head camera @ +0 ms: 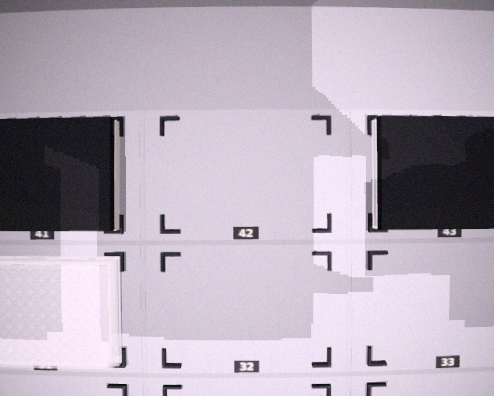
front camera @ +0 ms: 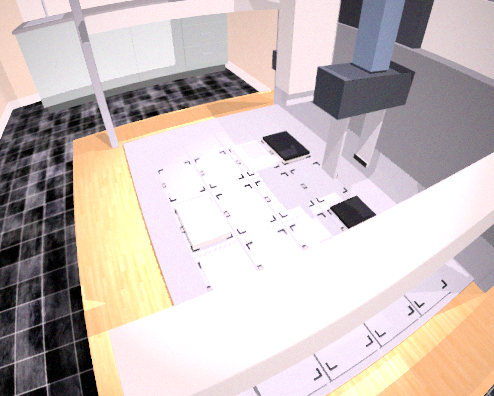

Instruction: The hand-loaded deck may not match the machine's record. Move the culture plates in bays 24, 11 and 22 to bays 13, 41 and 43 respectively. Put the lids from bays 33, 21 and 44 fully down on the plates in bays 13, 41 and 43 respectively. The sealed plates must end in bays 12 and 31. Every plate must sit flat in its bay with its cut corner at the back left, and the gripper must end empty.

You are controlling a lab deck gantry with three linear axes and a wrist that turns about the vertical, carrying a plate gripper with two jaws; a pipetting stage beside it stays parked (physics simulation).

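Pixels of known places: gripper, fingertip midpoint: (front camera: pixel 345 167); robot's base, link origin: (front camera: pixel 159 171).
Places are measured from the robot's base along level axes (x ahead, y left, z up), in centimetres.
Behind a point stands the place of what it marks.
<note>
My gripper (front camera: pixel 346 167) {x 35.8, y 30.0, z 16.0 cm} is open, its two jaws wide apart with nothing between them, high over the deck's right side in the front view. A dark-topped plate (front camera: pixel 286 146) {x 7.6, y 35.9, z 1.6 cm} (head camera: pixel 52 175) {x 8.4, y 36.3, z 1.7 cm} stands in bay 41; its pale side shows below the dark lid. Another dark-topped plate (front camera: pixel 353 211) {x 36.7, y 36.1, z 1.7 cm} (head camera: pixel 435 172) {x 37.0, y 36.4, z 1.7 cm} is in bay 43, with a pale edge on its left in the head view. A clear plate with a honeycomb pattern (front camera: pixel 254 152) {x 6.0, y 26.3, z 1.4 cm} (head camera: pixel 30 305) {x 6.4, y 26.5, z 1.4 cm} stands in bay 31. A white plate (front camera: pixel 204 220) {x 23.6, y 4.7, z 1.4 cm} is in bay 12. Bay 13 is washed out and partly hidden. Cut corners are unclear.
Bay 42's label (head camera: pixel 246 233) {x 22.8, y 31.8, z 0.0 cm} and bay 32's label (head camera: pixel 246 366) {x 22.8, y 21.1, z 0.0 cm} lie between black corner marks. A broad white beam (front camera: pixel 280 300) {x 62.0, y -2.8, z 40.0 cm} crosses the front view and hides part of the deck (front camera: pixel 145 200) {x 9.7, y -6.0, z 0.0 cm}. A pale column (front camera: pixel 305 50) {x 25.5, y 25.2, z 35.7 cm} stands behind, left of the gripper's blue post (front camera: pixel 377 35).
</note>
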